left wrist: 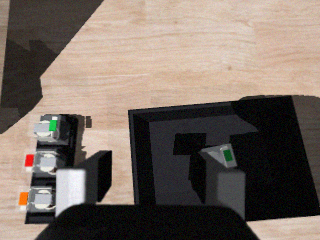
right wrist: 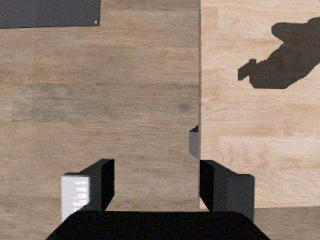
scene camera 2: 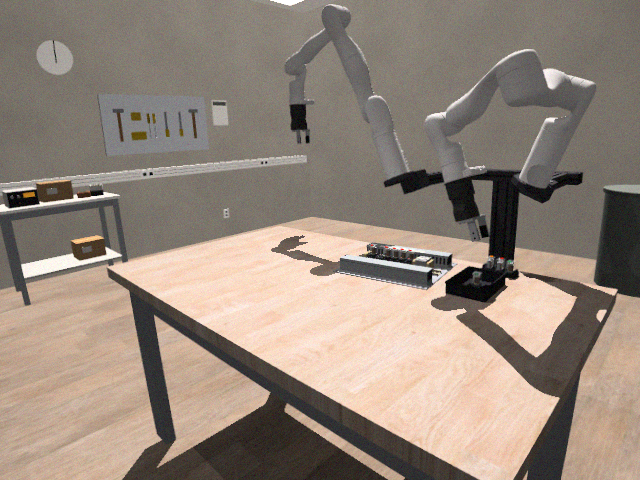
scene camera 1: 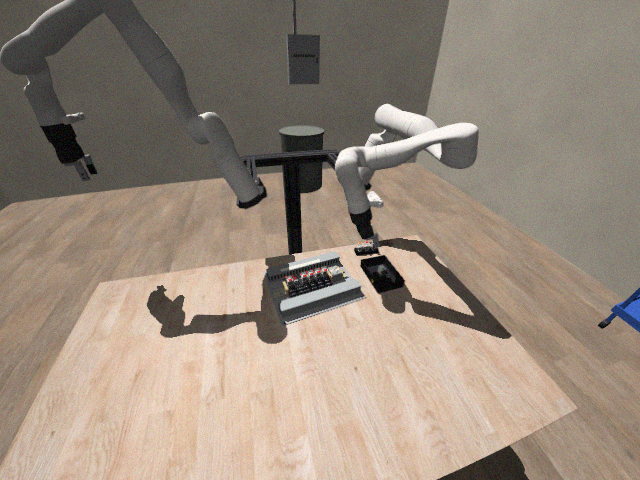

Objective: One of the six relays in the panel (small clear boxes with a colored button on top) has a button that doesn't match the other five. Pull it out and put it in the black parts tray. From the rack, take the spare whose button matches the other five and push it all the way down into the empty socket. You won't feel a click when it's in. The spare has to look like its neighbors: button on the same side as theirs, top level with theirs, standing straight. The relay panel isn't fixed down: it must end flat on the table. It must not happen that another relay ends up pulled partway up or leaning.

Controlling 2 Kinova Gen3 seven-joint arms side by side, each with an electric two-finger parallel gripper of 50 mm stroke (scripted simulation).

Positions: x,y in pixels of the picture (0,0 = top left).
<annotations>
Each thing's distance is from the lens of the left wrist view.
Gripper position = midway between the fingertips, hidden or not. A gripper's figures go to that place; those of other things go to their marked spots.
my left gripper (left wrist: 152,168): 19 cm
black parts tray (left wrist: 264,133): 34 cm
</annotations>
